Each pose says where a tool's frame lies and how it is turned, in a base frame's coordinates. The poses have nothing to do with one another.
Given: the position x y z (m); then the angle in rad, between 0 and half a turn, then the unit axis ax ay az.
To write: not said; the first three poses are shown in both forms.
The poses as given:
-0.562 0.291 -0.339 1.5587 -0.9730 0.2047 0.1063
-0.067 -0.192 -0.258 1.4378 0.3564 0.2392 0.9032
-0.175 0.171 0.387 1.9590 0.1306 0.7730 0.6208
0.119 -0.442 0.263 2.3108 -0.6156 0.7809 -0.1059
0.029 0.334 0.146 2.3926 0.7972 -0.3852 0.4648
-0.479 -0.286 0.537 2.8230 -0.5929 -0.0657 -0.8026
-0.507 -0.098 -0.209 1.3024 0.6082 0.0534 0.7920
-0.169 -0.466 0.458 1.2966 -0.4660 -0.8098 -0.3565
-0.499 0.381 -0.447 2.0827 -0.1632 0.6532 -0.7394
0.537 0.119 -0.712 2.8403 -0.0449 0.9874 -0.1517
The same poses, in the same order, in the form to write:
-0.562 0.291 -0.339 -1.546 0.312 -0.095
-0.067 -0.192 -0.258 0.572 -0.042 1.325
-0.175 0.171 0.387 1.378 0.648 2.032
0.119 -0.442 0.263 -2.406 0.486 -1.616
0.029 0.334 0.146 2.565 -1.130 -0.529
-0.479 -0.286 0.537 -0.264 -1.248 -2.556
-0.507 -0.098 -0.209 0.705 -0.307 0.972
-0.169 -0.466 0.458 -0.580 -1.121 -0.157
-0.499 0.381 -0.447 -1.211 0.400 -2.082
0.537 0.119 -0.712 -2.817 0.283 -3.004

